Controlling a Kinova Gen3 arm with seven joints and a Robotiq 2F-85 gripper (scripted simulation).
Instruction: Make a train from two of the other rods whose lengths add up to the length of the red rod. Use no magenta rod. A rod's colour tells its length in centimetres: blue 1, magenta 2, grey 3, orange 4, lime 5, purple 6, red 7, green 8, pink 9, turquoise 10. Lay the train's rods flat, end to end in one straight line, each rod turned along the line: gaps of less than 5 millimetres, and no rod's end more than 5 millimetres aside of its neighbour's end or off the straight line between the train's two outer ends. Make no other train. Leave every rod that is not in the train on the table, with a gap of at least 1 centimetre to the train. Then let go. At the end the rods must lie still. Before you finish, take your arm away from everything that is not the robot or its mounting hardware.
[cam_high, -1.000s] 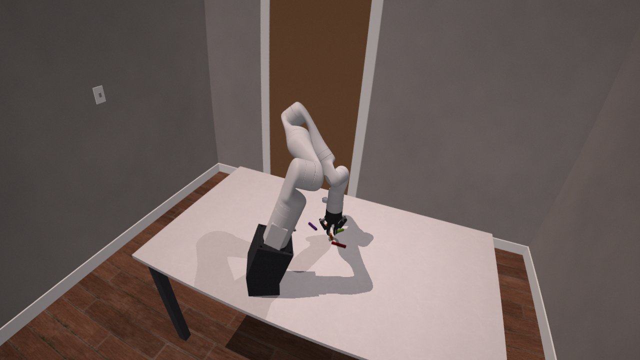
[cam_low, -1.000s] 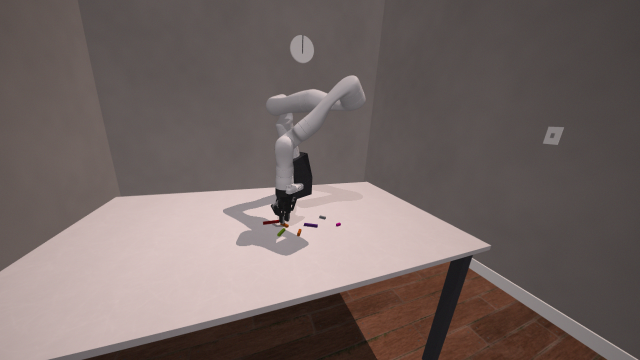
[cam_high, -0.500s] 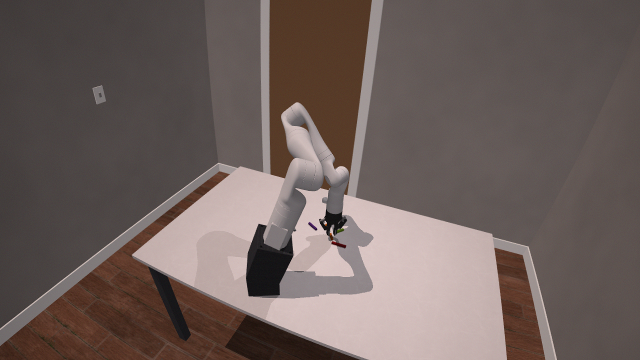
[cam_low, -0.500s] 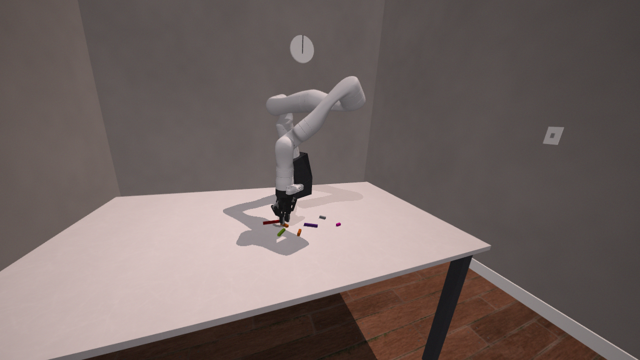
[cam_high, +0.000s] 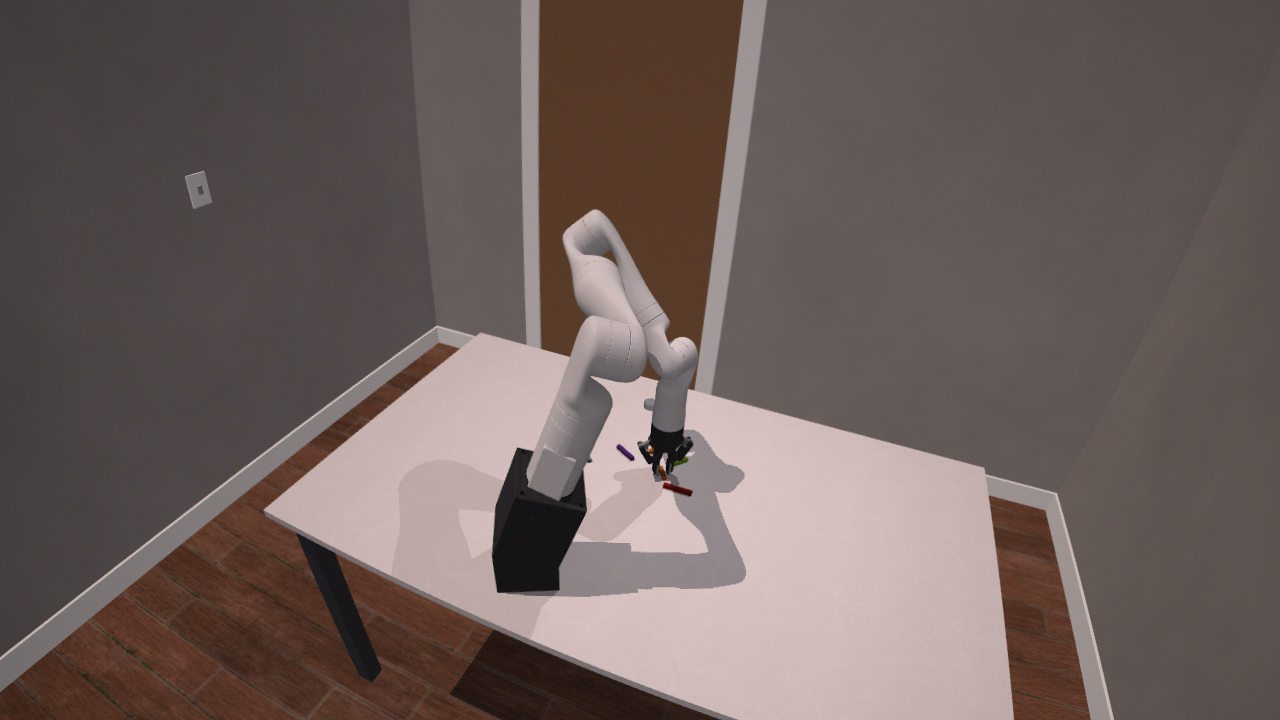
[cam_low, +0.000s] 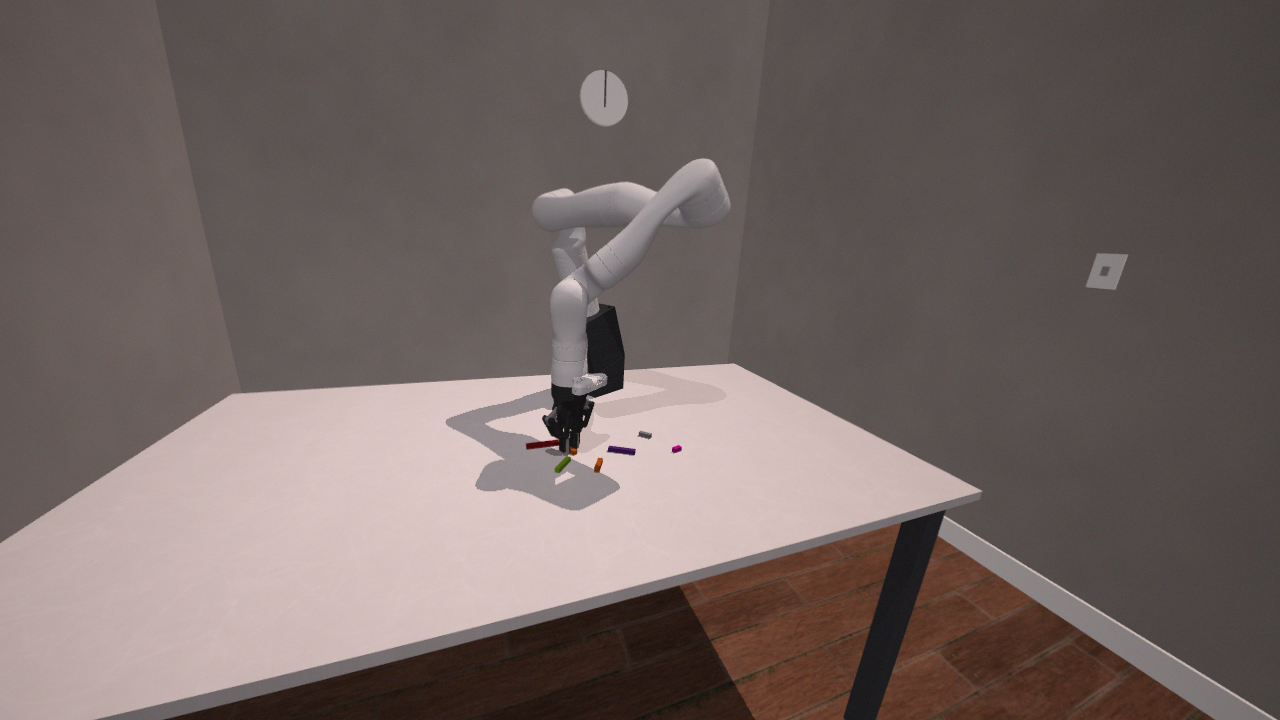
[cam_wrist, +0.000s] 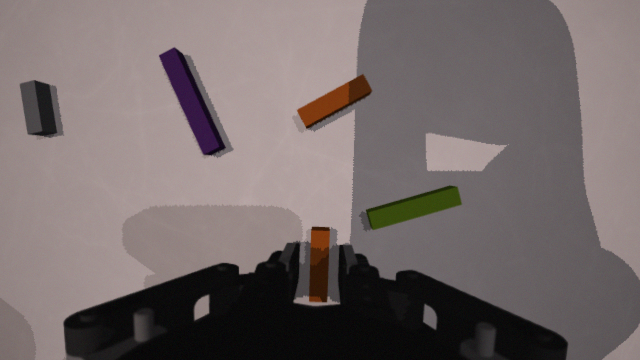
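My gripper is now 190 mm to the right of the grey rod, 20 mm above it and 10 mm short of it. Also, from my hand: purple rod 100 mm to the left, 50 mm ahead, 20 mm below; red rod 50 mm behind, 40 mm to the right, 20 mm below; lime rod 50 mm ahead, 30 mm to the right, 20 mm below.
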